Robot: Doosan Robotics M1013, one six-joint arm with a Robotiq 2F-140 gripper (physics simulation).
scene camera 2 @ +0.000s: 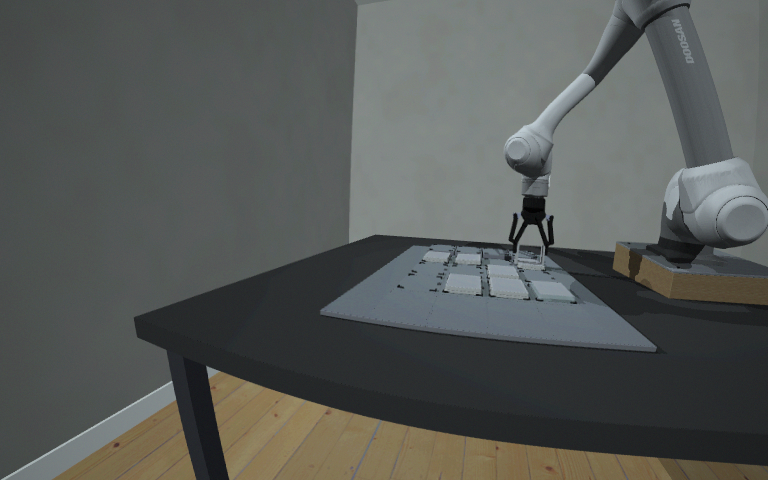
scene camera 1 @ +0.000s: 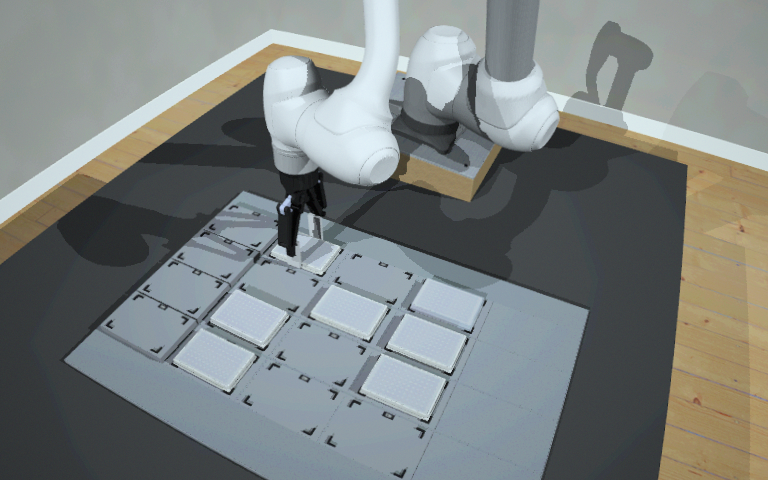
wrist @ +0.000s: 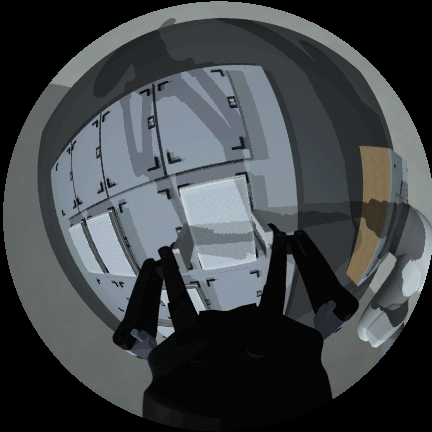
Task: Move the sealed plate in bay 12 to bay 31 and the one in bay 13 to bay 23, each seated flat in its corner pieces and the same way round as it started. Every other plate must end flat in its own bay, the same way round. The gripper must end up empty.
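Places are measured from the arm's base along level axes (x ahead, y left, z up), in centimetres.
Where they show: gripper, fingertip midpoint: (scene camera 2: pixel 528 264) (scene camera 1: pixel 305 252) (wrist: pixel 221 226); arm's base, link origin: (scene camera 2: pixel 682 256) (scene camera 1: pixel 429 127) (wrist: pixel 394 222).
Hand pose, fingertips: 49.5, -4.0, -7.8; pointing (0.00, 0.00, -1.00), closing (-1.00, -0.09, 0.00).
Note:
Things, the pixels of their centre, and the offset from my fingertips, as dx, dy, dz. "pt": a spot on its surface instead.
- bay 13, surface spot: (wrist: pixel 217 207) pt +0.2, -2.9, +1.0
- Bay 23, surface spot: (wrist: pixel 150 215) pt +10.1, -2.6, -0.4
- Bay 12, surface spot: (wrist: pixel 232 290) (scene camera 1: pixel 361 275) pt -0.7, +13.8, -0.4
- bay 31, surface spot: (scene camera 1: pixel 403 384) (scene camera 2: pixel 463 280) pt +18.7, +34.5, +1.0
- bay 11, surface spot: (scene camera 1: pixel 449 302) pt -2.6, +33.1, +1.0
- bay 21, surface spot: (scene camera 1: pixel 427 342) pt +8.4, +33.9, +1.0
- bay 22, surface spot: (scene camera 1: pixel 348 311) pt +9.8, +17.5, +1.0
- bay 33, surface spot: (scene camera 1: pixel 249 316) pt +21.2, +2.2, +1.1
- bay 43, surface spot: (scene camera 1: pixel 215 359) pt +32.2, +3.5, +1.0
The white plate in bay 13 (scene camera 1: pixel 321 259) (scene camera 2: pixel 530 266) (wrist: pixel 217 207) lies flat in its bay. My gripper (scene camera 1: pixel 305 246) (scene camera 2: pixel 531 257) (wrist: pixel 221 226) points down and is shut on this plate, one finger pad at each long side. The pads hide parts of the plate's edges. Bay 23 (scene camera 1: pixel 277 284) (wrist: pixel 150 215), beside it, holds no plate. Bay 12 (scene camera 1: pixel 372 278) (wrist: pixel 232 290) holds no plate. A white plate in bay 31 (scene camera 1: pixel 403 384) (scene camera 2: pixel 463 283) lies flat within its corner pieces.
White plates stand in bay 11 (scene camera 1: pixel 449 302), bay 21 (scene camera 1: pixel 427 342), bay 22 (scene camera 1: pixel 348 311), bay 33 (scene camera 1: pixel 249 316) and bay 43 (scene camera 1: pixel 215 359). The arm's wooden base block (scene camera 1: pixel 436 183) (scene camera 2: pixel 642 276) (wrist: pixel 374 200) stands behind the grey board (scene camera 1: pixel 521 362) (scene camera 2: pixel 487 328).

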